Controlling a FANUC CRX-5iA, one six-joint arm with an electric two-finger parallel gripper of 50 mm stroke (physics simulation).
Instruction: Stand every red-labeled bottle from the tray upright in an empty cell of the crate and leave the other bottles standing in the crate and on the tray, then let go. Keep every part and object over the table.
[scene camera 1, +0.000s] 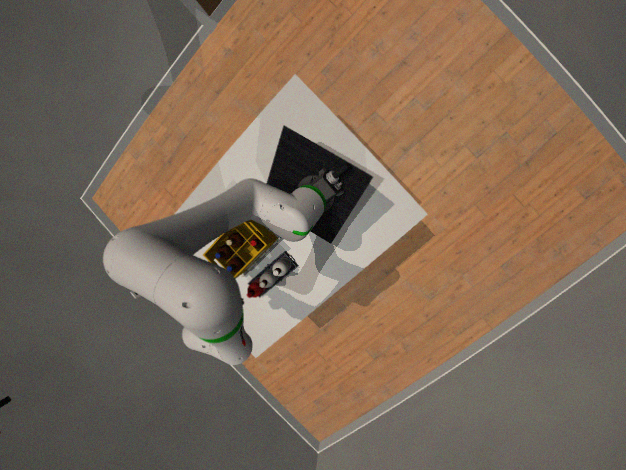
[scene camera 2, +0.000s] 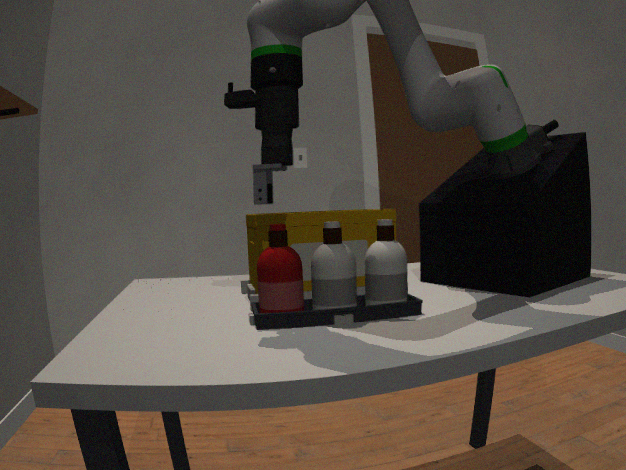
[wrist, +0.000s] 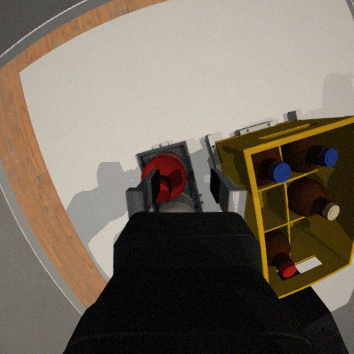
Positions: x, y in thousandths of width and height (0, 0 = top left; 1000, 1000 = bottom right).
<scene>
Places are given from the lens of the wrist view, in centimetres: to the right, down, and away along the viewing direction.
my gripper (wrist: 521, 507): 1, 0, 16
cream-capped bottle (wrist: 866, 558): 22, 4, 24
</scene>
